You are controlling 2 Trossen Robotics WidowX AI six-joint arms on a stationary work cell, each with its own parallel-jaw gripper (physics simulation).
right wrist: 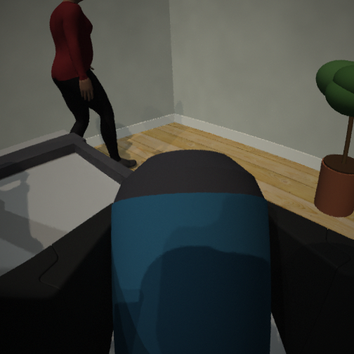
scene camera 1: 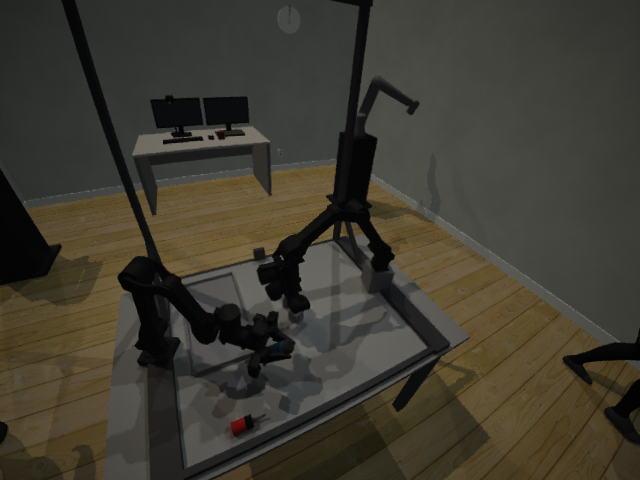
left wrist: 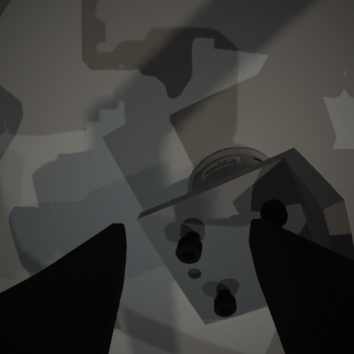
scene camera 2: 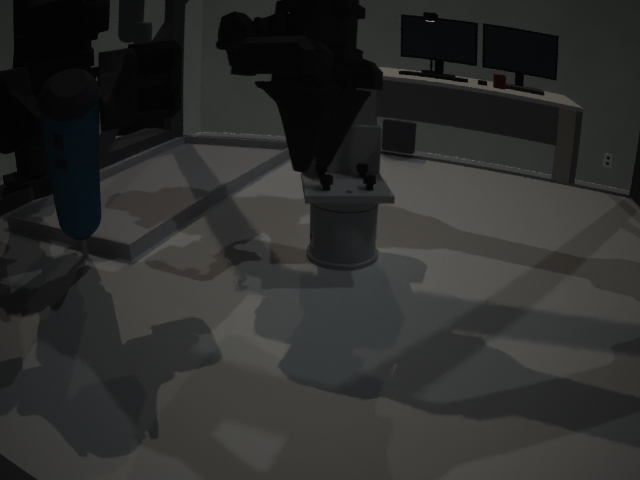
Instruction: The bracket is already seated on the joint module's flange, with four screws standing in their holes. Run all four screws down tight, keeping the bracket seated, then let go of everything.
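Frame: origin at the left arm's base, x right, y ahead, z up, level; centimetres.
Where they show: left gripper, fingertip midpoint: (scene camera 2: 312, 168); right gripper, fingertip midpoint: (scene camera 1: 293, 349) (scene camera 2: 72, 118); left arm's base, link origin: (scene camera 1: 379, 266); right arm's base, link origin: (scene camera 1: 158, 349) (scene camera 2: 34, 174).
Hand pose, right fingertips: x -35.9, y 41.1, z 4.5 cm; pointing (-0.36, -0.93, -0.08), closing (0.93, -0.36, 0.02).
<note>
Each offset is from my right fingertips to the top centre of the thing. "spot": to the spot under its first point.
The joint module @[dx +23.1, dy -3.6, dz -9.4 cm] (scene camera 2: 343, 235) (left wrist: 212, 171) stands upright, with the L-shaped bracket (scene camera 2: 383, 192) (left wrist: 225, 255) on top. Four black screws show in scene camera 2, including a front left screw @[dx +20.6, dy -3.5, dz -8.0 cm] (scene camera 2: 326, 181), a front right screw @[dx +22.9, dy -6.1, dz -8.1 cm] (scene camera 2: 369, 181) and a back right screw @[dx +25.6, dy -3.8, dz -8.1 cm] (scene camera 2: 362, 169); their heads stand above the plate. My left gripper (scene camera 2: 310, 166) (left wrist: 188, 233) is open and empty, its fingertips low over the plate's left side, near the back left screw. My right gripper (right wrist: 184, 212) is shut on the blue screwdriver @[spot: dx +1.1, dy +4.6, dz +0.6 cm] (scene camera 1: 276, 347) (scene camera 2: 74, 170) (right wrist: 190, 295), held bit-down, away from the module.
A red screwdriver @[dx -12.5, dy +13.7, dz -12.4 cm] (scene camera 1: 241, 425) lies near the table's front edge in scene camera 1. A shallow tray @[dx +26.8, dy +26.9, dz -14.2 cm] (scene camera 2: 129, 250) lies behind the blue screwdriver in scene camera 2. A small dark box @[dx +59.9, dy +10.0, dz -10.1 cm] (scene camera 1: 258, 253) (scene camera 2: 399, 136) stands at the table's far edge. A raised dark rail borders the table.
</note>
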